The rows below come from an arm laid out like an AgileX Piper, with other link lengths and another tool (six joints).
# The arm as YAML. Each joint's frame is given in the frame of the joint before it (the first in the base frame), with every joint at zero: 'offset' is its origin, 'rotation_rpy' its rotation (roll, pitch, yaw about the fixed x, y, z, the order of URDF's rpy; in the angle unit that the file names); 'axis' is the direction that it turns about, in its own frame. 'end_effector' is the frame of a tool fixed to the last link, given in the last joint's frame.
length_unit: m
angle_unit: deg
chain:
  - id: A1
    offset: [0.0, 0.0, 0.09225]
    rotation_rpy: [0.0, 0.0, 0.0]
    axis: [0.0, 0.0, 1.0]
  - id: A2
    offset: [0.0, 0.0, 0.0]
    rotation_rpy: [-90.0, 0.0, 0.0]
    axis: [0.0, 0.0, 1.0]
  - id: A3
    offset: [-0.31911, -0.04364, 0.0]
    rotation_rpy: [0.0, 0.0, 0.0]
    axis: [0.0, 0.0, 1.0]
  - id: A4
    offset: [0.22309, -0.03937, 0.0]
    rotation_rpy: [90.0, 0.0, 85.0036]
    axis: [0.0, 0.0, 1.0]
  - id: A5
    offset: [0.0, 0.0, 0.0]
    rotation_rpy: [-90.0, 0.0, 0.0]
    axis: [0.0, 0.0, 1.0]
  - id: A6
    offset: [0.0, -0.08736, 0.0]
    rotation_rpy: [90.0, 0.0, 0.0]
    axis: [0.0, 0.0, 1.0]
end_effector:
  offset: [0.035, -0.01, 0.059]
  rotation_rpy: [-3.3, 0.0, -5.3]
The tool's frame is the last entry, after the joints.
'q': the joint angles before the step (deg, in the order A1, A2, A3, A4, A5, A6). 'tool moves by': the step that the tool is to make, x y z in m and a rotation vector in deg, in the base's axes. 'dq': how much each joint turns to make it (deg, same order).
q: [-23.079, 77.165, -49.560, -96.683, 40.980, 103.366]
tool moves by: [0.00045, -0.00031, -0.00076, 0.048, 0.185, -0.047]
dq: [-0.001, 0.183, -0.024, 0.034, 0.050, -0.056]
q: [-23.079, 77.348, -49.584, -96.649, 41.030, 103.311]
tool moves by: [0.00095, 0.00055, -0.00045, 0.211, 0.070, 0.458]
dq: [-0.013, 0.000, -0.020, 0.098, -0.515, -0.167]
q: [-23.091, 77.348, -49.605, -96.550, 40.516, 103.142]
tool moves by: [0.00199, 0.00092, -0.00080, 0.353, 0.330, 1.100]
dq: [-0.114, 0.000, -0.067, 0.155, -1.245, -0.578]
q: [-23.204, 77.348, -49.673, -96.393, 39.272, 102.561]
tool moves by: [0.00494, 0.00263, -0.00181, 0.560, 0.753, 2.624]
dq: [-0.075, 0.035, -0.048, -0.027, -2.662, -1.030]
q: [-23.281, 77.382, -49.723, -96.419, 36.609, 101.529]
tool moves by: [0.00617, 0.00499, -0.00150, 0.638, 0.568, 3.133]
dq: [0.358, -0.076, -0.040, 0.097, -2.784, -1.013]
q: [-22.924, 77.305, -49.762, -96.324, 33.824, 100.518]
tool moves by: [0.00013, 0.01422, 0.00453, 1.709, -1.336, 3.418]
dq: [1.413, -2.400, 0.290, 3.250, -2.746, -2.420]
